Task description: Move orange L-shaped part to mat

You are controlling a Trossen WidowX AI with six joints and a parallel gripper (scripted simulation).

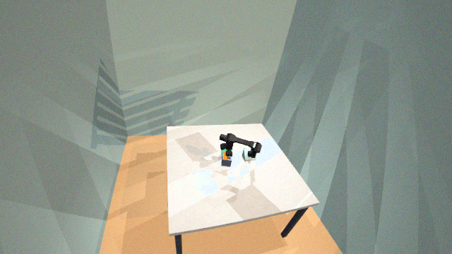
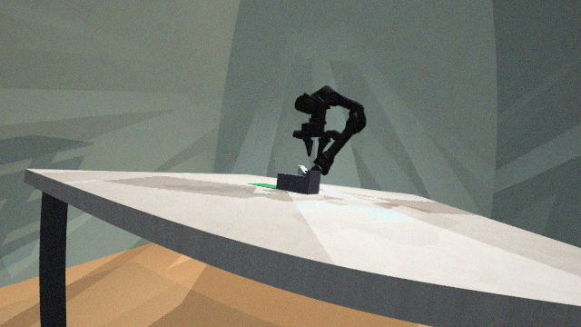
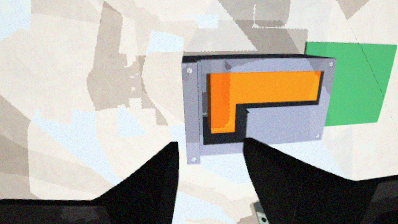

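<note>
Right now the orange L-shaped part is 9 cm below my gripper tip, 5 cm to the right of it and 1 cm behind it. Also, from my gripper tip: green mat (21 cm to the right, 16 cm below, 5 cm behind).
</note>
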